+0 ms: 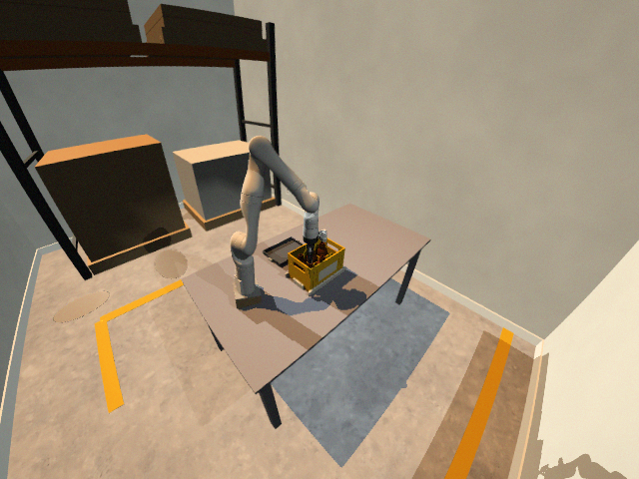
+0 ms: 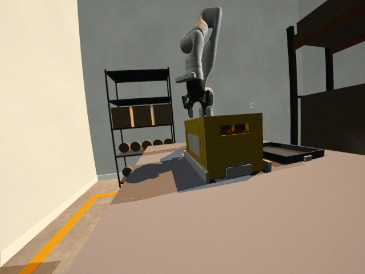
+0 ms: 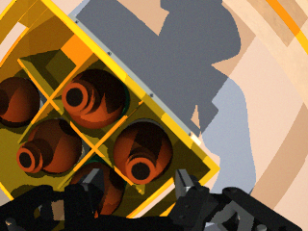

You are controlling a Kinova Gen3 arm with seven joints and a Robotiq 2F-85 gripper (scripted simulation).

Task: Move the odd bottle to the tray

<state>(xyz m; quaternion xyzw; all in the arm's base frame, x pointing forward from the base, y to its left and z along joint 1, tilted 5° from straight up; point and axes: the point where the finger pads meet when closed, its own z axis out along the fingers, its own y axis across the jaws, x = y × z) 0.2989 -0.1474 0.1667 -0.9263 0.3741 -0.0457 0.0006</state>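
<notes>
Now: hand 110 mm above the brown bottle. From my hand the other things lie so: dark tray 80 mm ahead, 330 mm to the left, 190 mm below; yellow crate 90 mm ahead, 40 mm to the left, 120 mm below.
</notes>
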